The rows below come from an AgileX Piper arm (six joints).
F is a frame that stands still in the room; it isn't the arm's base.
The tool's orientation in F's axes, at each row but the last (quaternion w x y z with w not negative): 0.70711, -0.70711, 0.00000, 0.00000; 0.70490, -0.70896, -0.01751, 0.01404; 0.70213, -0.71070, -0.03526, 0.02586; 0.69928, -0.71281, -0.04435, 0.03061; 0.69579, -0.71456, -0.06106, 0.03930; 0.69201, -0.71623, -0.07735, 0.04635; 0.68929, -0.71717, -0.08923, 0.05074; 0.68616, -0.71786, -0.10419, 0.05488
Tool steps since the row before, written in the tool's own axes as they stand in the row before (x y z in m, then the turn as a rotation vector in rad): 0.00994, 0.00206, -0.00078, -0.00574, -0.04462, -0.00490; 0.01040, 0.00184, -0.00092, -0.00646, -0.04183, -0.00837; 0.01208, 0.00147, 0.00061, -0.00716, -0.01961, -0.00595; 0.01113, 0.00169, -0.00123, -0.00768, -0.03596, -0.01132; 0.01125, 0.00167, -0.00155, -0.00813, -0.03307, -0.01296; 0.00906, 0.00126, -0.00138, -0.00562, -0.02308, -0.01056; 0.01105, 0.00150, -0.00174, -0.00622, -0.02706, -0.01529; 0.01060, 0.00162, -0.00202, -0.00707, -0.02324, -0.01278
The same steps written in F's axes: 0.00994, -0.00078, -0.00206, -0.00574, -0.00490, 0.04462; 0.01044, -0.00047, -0.00178, -0.00629, -0.00841, 0.04185; 0.01200, 0.00163, -0.00132, -0.00689, -0.00632, 0.01959; 0.01123, -0.00007, -0.00146, -0.00717, -0.01142, 0.03603; 0.01140, 0.00002, -0.00130, -0.00729, -0.01318, 0.03318; 0.00921, 0.00019, -0.00084, -0.00477, -0.01068, 0.02322; 0.01124, 0.00043, -0.00086, -0.00467, -0.01529, 0.02737; 0.01087, 0.00036, -0.00083, -0.00577, -0.01318, 0.02338
